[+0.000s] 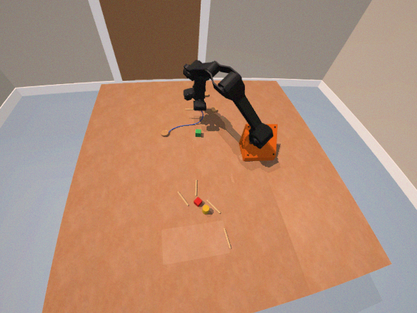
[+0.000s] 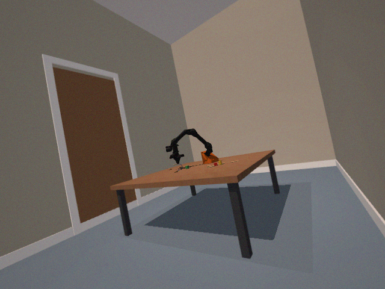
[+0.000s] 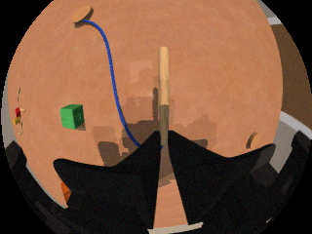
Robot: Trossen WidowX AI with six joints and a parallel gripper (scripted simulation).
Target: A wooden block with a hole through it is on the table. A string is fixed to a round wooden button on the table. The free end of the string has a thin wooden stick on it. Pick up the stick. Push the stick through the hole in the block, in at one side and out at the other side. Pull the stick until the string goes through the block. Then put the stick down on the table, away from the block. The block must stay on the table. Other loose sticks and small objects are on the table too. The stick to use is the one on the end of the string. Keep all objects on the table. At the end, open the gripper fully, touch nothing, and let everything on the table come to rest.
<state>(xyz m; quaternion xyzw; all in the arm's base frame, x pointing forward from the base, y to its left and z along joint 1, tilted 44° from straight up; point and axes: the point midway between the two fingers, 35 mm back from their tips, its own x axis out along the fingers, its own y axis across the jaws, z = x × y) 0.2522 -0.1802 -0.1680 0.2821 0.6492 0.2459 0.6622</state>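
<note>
My gripper tip is 20 mm short of the thin wooden stick. Also, from my gripper tip: round wooden button (190 mm ahead, 120 mm to the left, 60 mm below); green block (10 mm ahead, 130 mm to the left, 50 mm below); red cube (50 mm ahead, 510 mm to the left, 50 mm below).
</note>
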